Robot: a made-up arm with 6 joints.
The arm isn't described. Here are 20 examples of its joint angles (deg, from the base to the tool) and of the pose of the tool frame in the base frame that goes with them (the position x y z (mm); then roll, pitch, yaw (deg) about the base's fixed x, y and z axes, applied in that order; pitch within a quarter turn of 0, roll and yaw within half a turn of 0).
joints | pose
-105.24 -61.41 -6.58 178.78 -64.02 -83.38 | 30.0 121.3 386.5 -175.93 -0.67 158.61
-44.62 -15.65 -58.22 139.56 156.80 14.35 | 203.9 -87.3 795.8 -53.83 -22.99 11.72
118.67 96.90 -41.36 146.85 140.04 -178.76 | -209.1 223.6 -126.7 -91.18 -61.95 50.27
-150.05 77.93 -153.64 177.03 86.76 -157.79 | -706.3 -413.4 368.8 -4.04 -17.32 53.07
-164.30 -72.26 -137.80 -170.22 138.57 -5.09 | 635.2 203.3 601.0 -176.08 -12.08 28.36
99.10 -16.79 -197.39 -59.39 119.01 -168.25 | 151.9 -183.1 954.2 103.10 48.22 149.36
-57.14 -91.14 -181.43 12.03 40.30 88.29 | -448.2 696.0 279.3 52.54 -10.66 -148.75
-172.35 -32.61 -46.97 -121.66 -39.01 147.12 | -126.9 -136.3 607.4 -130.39 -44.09 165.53
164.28 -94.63 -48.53 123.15 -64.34 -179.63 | 279.5 42.3 517.4 84.13 -60.06 -149.71
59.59 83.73 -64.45 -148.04 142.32 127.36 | 319.4 399.8 -32.4 52.15 -20.23 141.32
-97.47 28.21 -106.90 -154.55 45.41 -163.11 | -96.9 -679.8 606.7 -51.71 -37.30 126.37
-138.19 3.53 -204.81 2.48 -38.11 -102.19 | 142.7 135.7 907.5 -58.90 -9.57 -52.14
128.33 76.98 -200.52 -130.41 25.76 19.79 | -477.5 566.4 568.1 42.90 0.98 -171.80
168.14 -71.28 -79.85 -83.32 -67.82 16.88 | 283.7 -198.6 735.8 60.93 38.06 -36.24
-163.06 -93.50 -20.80 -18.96 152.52 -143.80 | 171.3 96.3 371.8 -142.83 -16.80 -38.79
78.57 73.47 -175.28 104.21 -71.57 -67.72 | 252.9 594.8 404.2 -104.99 -50.86 -68.48
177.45 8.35 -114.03 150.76 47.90 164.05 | -514.3 11.1 873.9 34.45 -12.68 -37.20
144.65 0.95 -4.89 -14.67 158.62 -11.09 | -15.6 49.2 488.5 -4.10 24.90 -32.48
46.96 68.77 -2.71 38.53 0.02 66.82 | 114.7 42.6 86.0 114.70 -14.00 -49.40
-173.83 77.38 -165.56 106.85 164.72 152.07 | -596.7 -174.6 389.7 81.53 43.44 75.63
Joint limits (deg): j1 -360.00..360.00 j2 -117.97..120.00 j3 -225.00..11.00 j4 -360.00..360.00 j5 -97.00..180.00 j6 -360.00..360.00
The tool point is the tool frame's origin. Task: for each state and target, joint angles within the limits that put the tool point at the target. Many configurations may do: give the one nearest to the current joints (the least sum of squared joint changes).
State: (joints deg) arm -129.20 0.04 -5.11 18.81 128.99 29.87
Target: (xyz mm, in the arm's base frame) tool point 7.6 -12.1 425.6
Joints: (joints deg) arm -129.52 -1.11 -2.08 5.47 131.05 29.87
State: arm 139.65 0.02 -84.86 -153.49 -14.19 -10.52
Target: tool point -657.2 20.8 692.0
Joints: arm 175.39 27.43 -126.36 -146.39 14.18 -10.52
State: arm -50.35 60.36 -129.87 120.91 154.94 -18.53
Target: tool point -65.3 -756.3 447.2
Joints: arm -101.55 64.72 -135.21 140.73 113.93 -18.53
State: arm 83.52 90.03 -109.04 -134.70 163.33 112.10
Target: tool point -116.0 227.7 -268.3
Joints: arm 128.38 120.00 -67.14 -157.62 149.71 112.10
